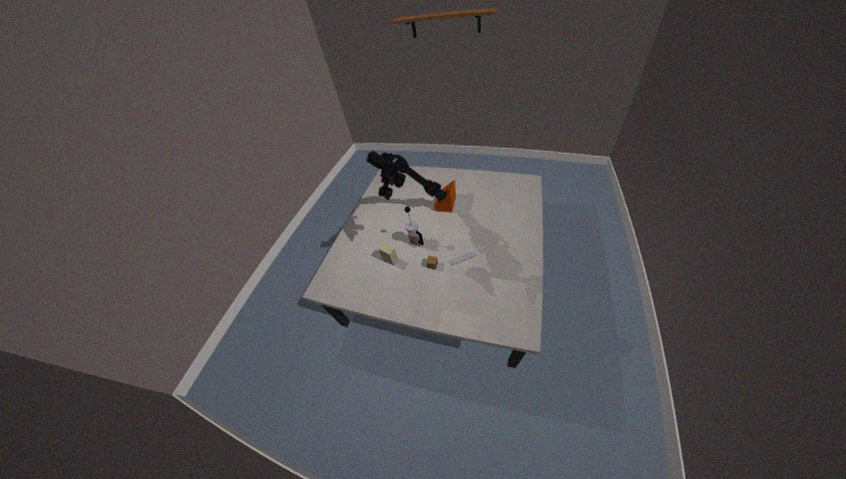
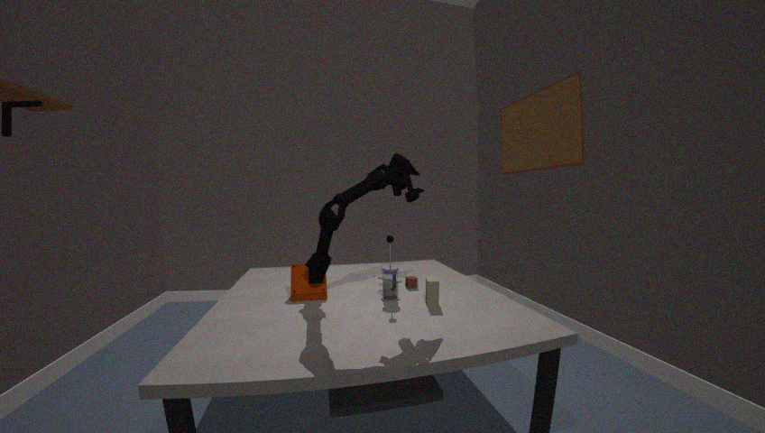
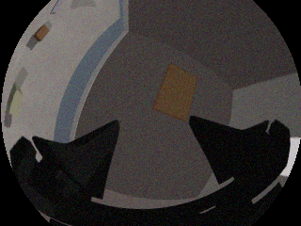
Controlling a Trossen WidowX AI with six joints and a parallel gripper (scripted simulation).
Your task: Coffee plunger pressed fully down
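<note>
Now: gripper tip 39 cm above the coffee press and 15 cm past it. Also, from my gripper tip: flat white strip (52 cm below, 30 cm to the left, 7 cm behind).
</note>
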